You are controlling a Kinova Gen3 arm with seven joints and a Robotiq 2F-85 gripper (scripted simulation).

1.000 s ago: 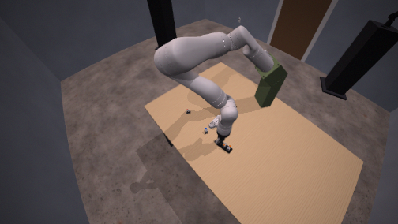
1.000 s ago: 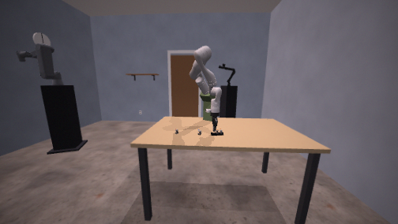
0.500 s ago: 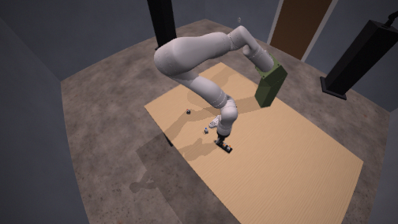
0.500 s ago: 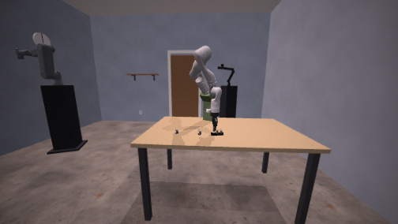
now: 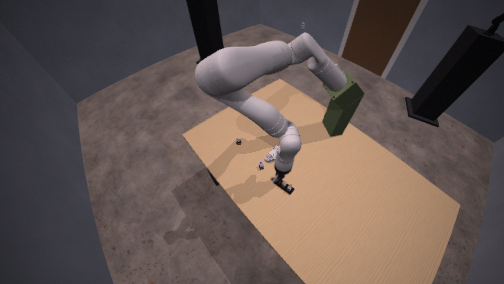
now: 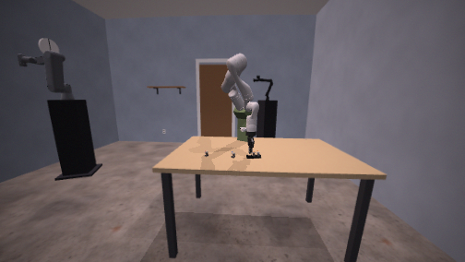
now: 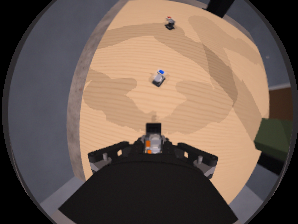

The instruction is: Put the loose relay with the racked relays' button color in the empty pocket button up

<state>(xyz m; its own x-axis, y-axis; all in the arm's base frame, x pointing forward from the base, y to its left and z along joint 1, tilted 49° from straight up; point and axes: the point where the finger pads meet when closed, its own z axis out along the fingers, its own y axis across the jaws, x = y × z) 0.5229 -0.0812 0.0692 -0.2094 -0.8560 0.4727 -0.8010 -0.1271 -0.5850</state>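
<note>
The rack lies 10 mm ahead of my hand, 30 mm to the left of it and 60 mm below it.
</note>
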